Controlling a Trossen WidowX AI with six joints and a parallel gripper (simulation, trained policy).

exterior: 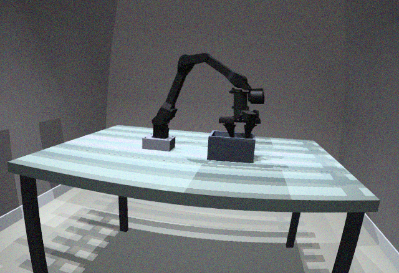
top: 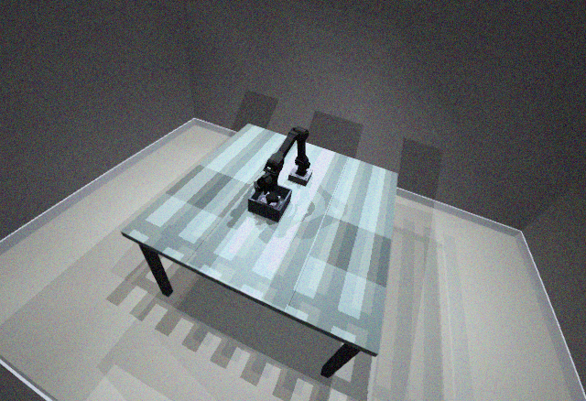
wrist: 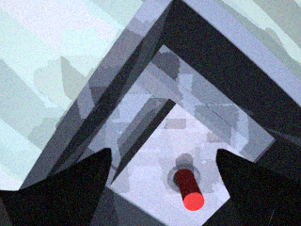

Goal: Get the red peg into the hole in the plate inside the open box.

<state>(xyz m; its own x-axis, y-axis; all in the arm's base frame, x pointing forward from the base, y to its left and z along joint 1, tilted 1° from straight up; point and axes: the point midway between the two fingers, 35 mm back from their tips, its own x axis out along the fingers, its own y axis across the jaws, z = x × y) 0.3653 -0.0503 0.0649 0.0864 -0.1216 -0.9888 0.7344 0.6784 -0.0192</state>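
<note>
Now: the red peg 3 cm behind my gripper tip, 1 cm to the left of it and 3 cm below it. The rest, counted from my gripper tip: pale plate 3 cm behind, 1 cm to the left, 3 cm below; then dark box 3 cm behind, 1 cm to the left, 5 cm below.
</note>
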